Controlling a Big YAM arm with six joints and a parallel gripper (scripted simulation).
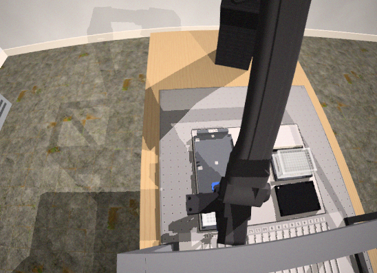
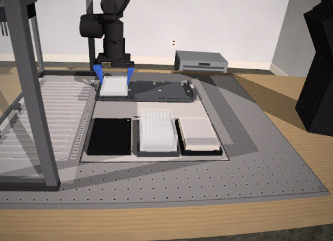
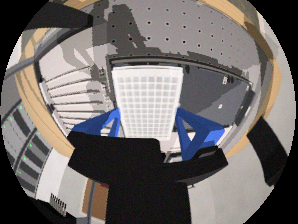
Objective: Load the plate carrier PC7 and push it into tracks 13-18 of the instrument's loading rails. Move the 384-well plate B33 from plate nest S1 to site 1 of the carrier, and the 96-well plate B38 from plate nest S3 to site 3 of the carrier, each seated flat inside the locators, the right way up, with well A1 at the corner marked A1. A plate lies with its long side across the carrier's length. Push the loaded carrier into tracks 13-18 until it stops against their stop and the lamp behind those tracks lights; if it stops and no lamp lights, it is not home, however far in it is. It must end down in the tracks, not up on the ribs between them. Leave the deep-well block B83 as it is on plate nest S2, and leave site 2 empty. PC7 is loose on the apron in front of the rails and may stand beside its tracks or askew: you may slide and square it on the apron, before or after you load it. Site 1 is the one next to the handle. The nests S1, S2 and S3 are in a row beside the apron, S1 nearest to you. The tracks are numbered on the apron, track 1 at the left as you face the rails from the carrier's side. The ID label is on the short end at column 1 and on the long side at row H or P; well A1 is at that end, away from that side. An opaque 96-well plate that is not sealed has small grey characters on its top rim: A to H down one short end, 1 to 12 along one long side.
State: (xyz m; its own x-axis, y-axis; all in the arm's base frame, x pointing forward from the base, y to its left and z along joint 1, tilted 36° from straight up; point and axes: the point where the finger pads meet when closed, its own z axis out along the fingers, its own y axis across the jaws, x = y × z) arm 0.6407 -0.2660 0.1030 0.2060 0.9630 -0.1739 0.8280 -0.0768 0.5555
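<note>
My hand is 310 mm to the right of the nest S1, 160 mm past it and 30 mm above it. From my hand the other things lie so: white 96-well plate B38 (10 mm below); then nest S3 (250 mm to the left, 60 mm ahead, 30 mm below); then dark plate carrier PC7 (100 mm behind, 30 mm to the left, 20 mm below).
</note>
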